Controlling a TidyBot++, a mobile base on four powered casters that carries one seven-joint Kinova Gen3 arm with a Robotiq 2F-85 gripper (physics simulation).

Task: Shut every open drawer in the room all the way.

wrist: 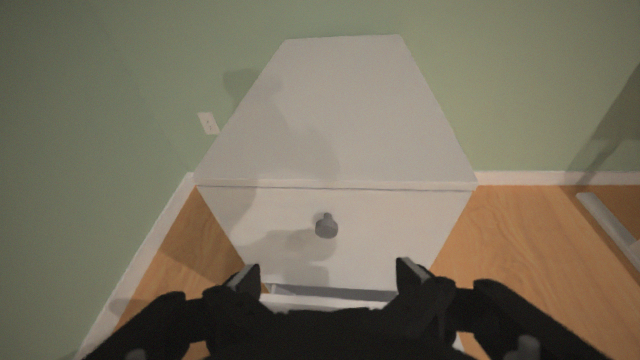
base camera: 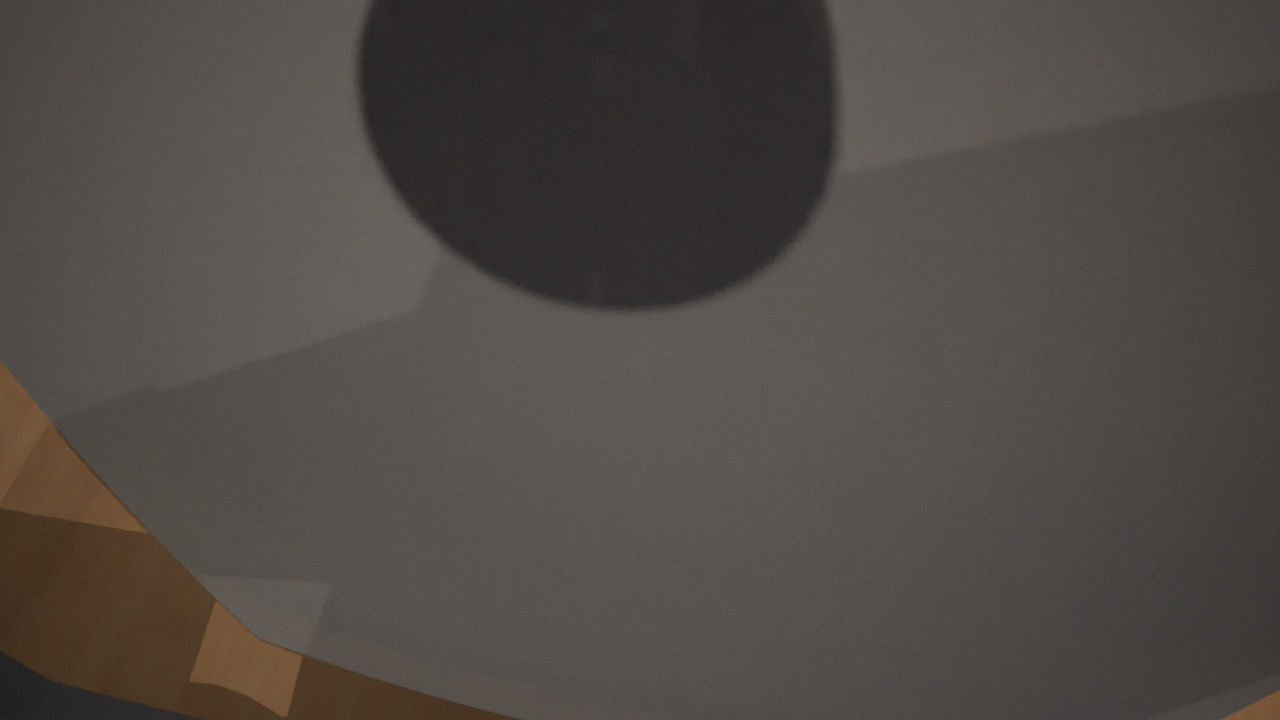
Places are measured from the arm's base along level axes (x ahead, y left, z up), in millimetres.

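Pixels of known places: gripper, fingertip midpoint: (wrist: 327,276).
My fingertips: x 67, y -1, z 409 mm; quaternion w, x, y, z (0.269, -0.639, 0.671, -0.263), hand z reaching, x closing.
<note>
For each thing: its middle in the pictures, then the offset to it from my fingertips. "*": a spot on its surface instead. Level surfaces: height alone.
- round grey knob at a spot on its surface: (wrist: 326,227) * 2 mm right, 124 mm ahead, 130 mm down
- lower drawer at a spot on its surface: (wrist: 325,302) * 17 mm left, 124 mm ahead, 428 mm down
- grey panel at a spot on its surface: (base camera: 626,465) * 6 mm left, 113 mm ahead, 563 mm down
- large dark round shape at a spot on its surface: (base camera: 599,161) * 5 mm left, 83 mm ahead, 486 mm down
- outlet at the middle of its body: (wrist: 209,123) 499 mm left, 935 mm ahead, 406 mm down
- Wood floor at its surface level: 806 mm down
In the wrist view a white cabinet (wrist: 360,110) stands against the wall. Its upper drawer (wrist: 390,235) is shut flush and has a round grey knob (wrist: 326,227). The lower drawer (wrist: 325,302) stands a little open; a narrow dark gap shows behind its front's top edge. My gripper (wrist: 327,276) is open, with the fingertips spread over the lower part of the cabinet front and nothing between them. Its body hides most of the lower drawer. In the base camera view a grey panel (base camera: 626,465) is very close, with a large dark round shape (base camera: 599,161) on it.
A green wall (wrist: 525,90) with a white baseboard (wrist: 530,178) and an outlet (wrist: 208,123) is behind and to the left. Wood floor (wrist: 500,240) (base camera: 98,582) shows beside the cabinet. A pale bar-like edge (wrist: 607,220) of another object lies at the right.
</note>
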